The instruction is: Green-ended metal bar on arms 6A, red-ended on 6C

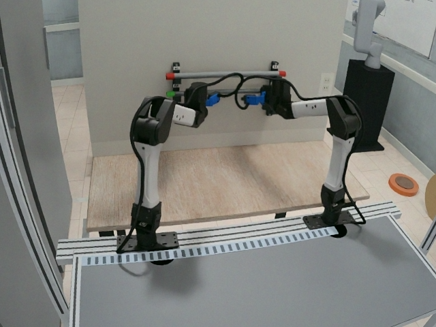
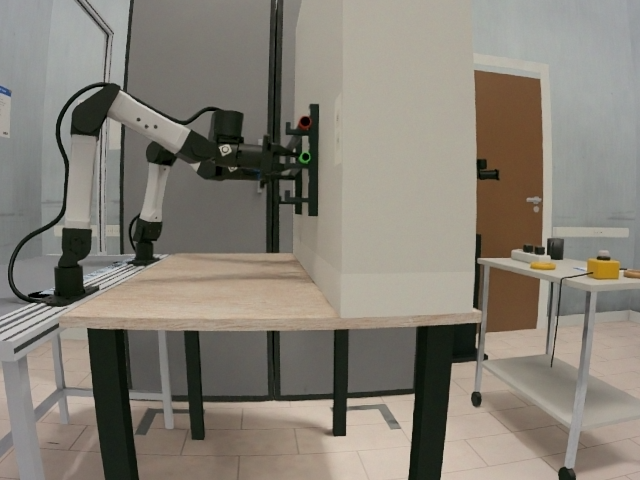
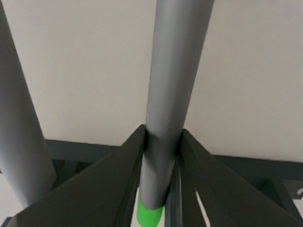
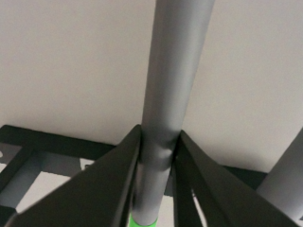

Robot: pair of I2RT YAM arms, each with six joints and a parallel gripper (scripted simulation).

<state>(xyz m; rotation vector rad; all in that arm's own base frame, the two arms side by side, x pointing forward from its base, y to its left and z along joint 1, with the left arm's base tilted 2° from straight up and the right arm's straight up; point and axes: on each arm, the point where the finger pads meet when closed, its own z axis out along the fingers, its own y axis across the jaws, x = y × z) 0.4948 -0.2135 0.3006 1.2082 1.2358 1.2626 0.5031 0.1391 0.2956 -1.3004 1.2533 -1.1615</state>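
Observation:
Right now my right hand is 15 cm to the right of the green-ended bar. Round my right hand: beige wall panel: 18 cm to the left, 17 cm above, 14 cm ahead; then wall socket: 32 cm to the right, 4 cm ahead, 2 cm above; then red-ended bar: 16 cm to the left, 8 cm above.

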